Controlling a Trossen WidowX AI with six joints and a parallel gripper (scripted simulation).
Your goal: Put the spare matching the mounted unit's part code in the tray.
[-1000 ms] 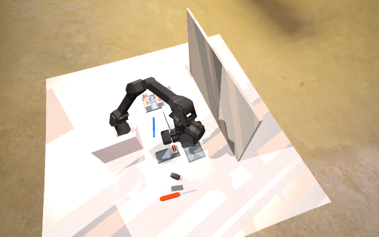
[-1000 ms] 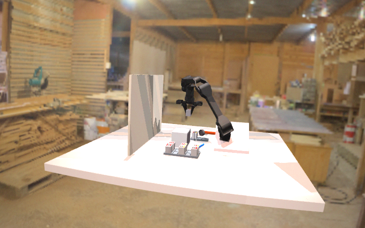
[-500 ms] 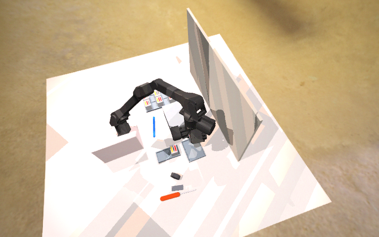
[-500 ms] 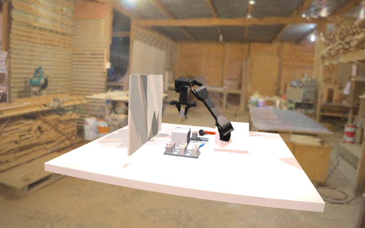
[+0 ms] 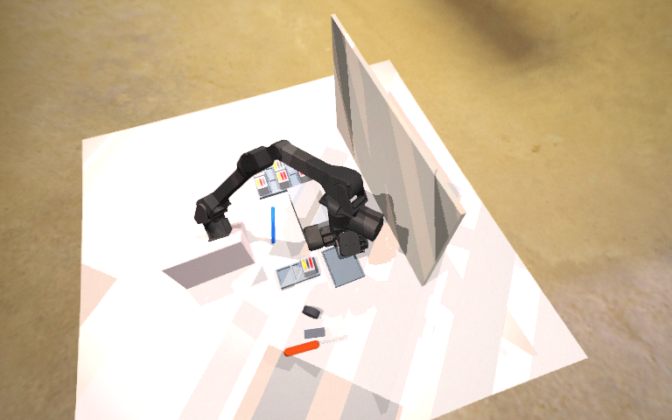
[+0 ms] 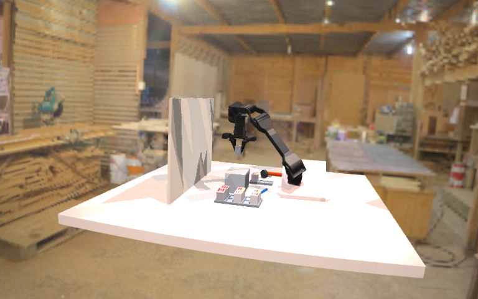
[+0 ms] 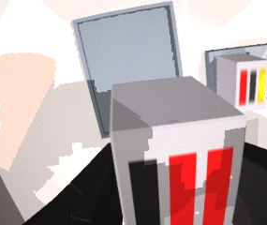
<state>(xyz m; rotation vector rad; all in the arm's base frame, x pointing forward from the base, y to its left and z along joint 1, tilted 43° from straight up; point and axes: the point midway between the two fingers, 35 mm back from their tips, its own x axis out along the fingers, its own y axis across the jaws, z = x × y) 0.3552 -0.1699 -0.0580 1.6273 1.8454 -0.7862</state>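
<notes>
The dark grey tray is 160 mm below my gripper tip. The rest, counted from my gripper tip: black puck: 140 mm below, 130 mm behind, 120 mm to the right; then white block: 200 mm to the left, 110 mm below, 60 mm behind; then grey base: 150 mm below, 140 mm behind, 10 mm to the left.
</notes>
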